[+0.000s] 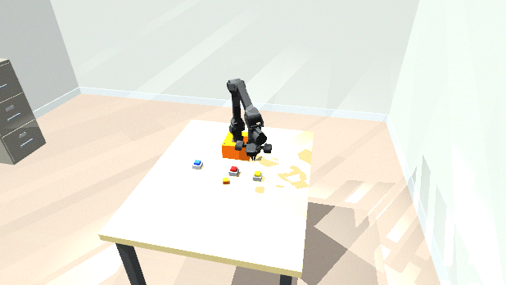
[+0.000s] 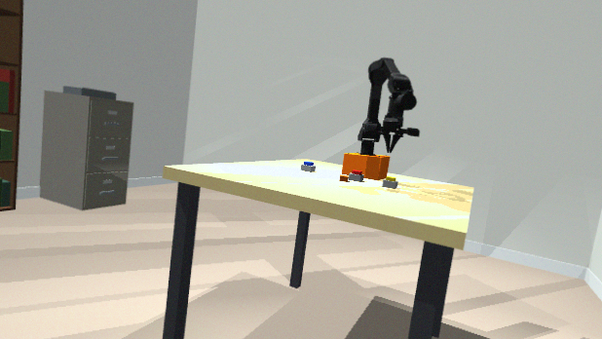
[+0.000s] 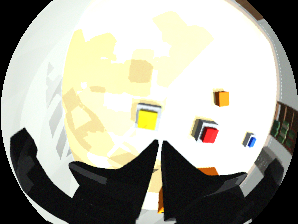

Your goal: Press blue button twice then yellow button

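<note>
Now: gripper tip 1 cm past the yellow button, 2 cm to the right of it and 10 cm above it. Round my gripper tip: blue button (8 cm behind, 33 cm to the right, 10 cm below); then red button (4 cm behind, 12 cm to the right, 10 cm below); then small orange block (4 cm ahead, 15 cm to the right, 12 cm below).
</note>
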